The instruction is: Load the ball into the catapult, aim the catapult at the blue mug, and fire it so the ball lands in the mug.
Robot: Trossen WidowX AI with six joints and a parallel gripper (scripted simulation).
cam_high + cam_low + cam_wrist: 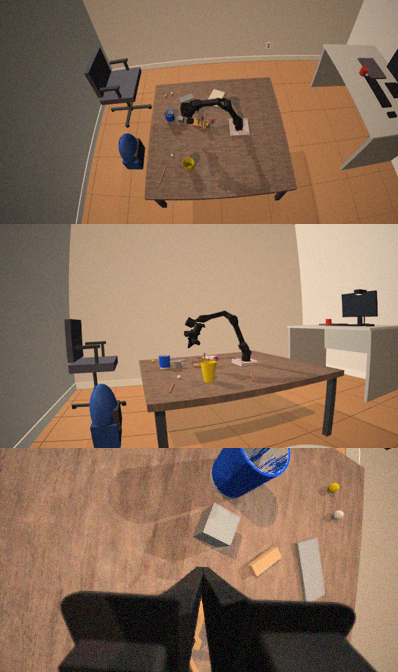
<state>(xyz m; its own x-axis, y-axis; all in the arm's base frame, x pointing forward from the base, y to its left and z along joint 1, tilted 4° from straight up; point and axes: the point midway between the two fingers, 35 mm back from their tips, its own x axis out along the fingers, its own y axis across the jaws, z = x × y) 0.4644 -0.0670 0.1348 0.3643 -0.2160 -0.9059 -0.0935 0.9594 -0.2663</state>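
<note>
Right now my gripper tip is 22 cm past the purple ball, 1 cm to the right of it and 10 cm above it. From my gripper tip the other things lie so: wooden catapult 15 cm behind, 1 cm to the left, 11 cm below; grey block 7 cm ahead, 7 cm to the right, 14 cm below; blue mug 18 cm ahead, 9 cm to the right, 13 cm below.
</note>
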